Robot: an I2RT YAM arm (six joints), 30 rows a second.
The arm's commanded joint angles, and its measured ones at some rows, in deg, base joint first. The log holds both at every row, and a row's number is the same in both.
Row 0, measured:
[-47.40 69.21 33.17 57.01 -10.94 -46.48]
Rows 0 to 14, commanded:
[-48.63 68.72 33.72 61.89 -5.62 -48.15]
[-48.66 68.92 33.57 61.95 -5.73 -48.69]
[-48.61 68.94 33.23 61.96 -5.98 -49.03]
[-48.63 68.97 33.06 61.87 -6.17 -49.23]
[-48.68 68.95 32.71 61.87 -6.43 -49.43]
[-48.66 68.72 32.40 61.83 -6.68 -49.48]
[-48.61 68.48 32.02 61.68 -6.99 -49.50]
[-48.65 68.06 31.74 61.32 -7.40 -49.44]
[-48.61 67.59 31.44 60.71 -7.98 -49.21]
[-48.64 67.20 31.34 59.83 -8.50 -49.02]
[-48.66 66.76 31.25 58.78 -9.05 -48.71]
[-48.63 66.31 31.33 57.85 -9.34 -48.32]
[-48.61 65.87 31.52 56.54 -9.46 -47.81]
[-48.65 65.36 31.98 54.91 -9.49 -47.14]
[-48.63 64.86 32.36 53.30 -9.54 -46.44]
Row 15, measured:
[-48.16 67.85 31.66 56.90 -10.50 -48.42]
